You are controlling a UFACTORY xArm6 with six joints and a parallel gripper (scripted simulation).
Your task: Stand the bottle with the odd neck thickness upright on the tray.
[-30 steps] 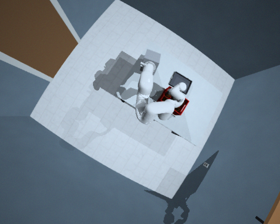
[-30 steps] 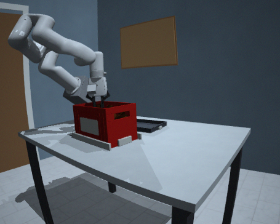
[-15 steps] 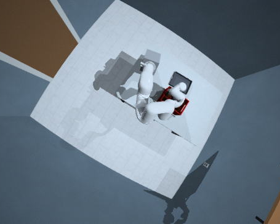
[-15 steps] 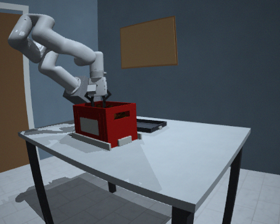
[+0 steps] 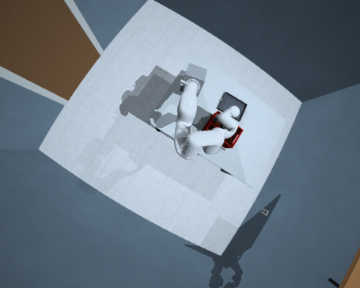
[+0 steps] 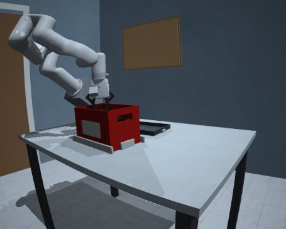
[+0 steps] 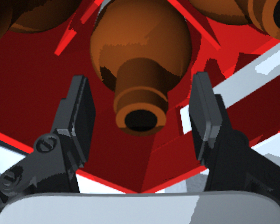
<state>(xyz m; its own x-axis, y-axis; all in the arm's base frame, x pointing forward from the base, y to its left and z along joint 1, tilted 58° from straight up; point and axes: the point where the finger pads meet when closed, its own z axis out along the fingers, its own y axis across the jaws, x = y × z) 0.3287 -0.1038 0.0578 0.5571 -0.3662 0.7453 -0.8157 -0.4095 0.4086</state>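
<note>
Right now my hand is 7 cm above the glass bottle. Also, from my hand: red crate (8 cm ahead, 7 cm below, 6 cm to the right); dark tray (23 cm to the left, 15 cm below, 12 cm ahead).
</note>
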